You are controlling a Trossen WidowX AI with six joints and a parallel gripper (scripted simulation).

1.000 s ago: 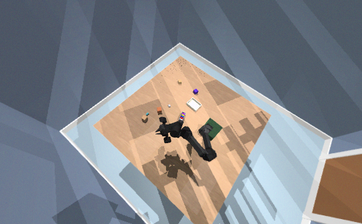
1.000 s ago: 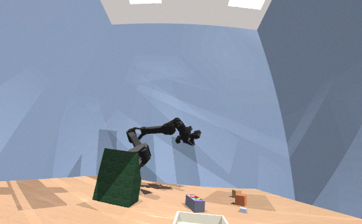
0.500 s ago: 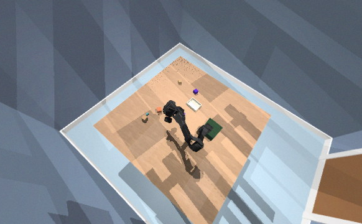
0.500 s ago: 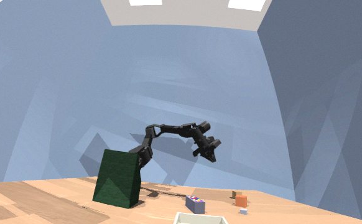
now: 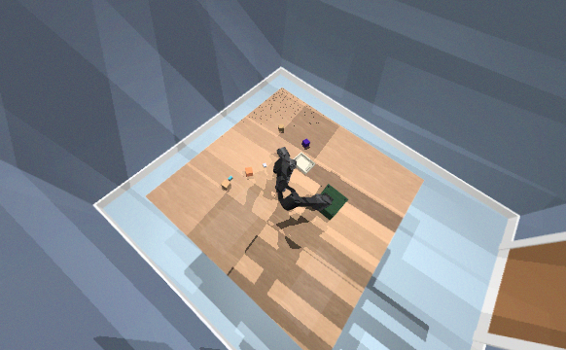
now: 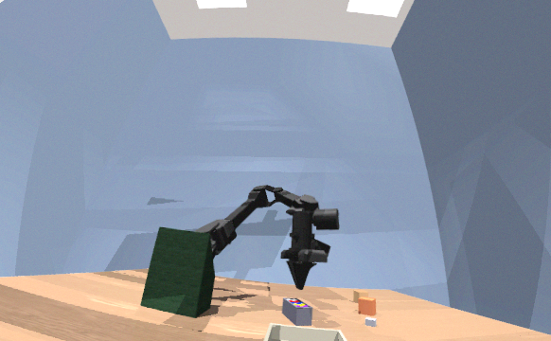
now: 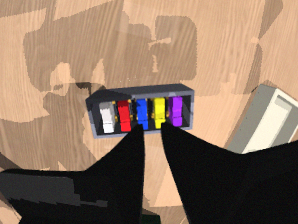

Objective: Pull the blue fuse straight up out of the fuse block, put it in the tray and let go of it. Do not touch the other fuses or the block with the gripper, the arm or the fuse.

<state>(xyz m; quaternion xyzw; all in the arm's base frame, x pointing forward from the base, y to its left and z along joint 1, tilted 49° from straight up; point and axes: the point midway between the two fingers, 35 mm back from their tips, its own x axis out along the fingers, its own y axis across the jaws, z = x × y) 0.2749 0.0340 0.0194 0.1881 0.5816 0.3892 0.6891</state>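
The blue fuse is 5 cm below my gripper tip and 1 cm behind it. The rest, counted from my gripper tip: small grey block (18 cm ahead, 7 cm below, 1 cm to the right); orange cube (22 cm ahead, 10 cm to the left, 5 cm below); white tray (20 cm to the right, 7 cm below).
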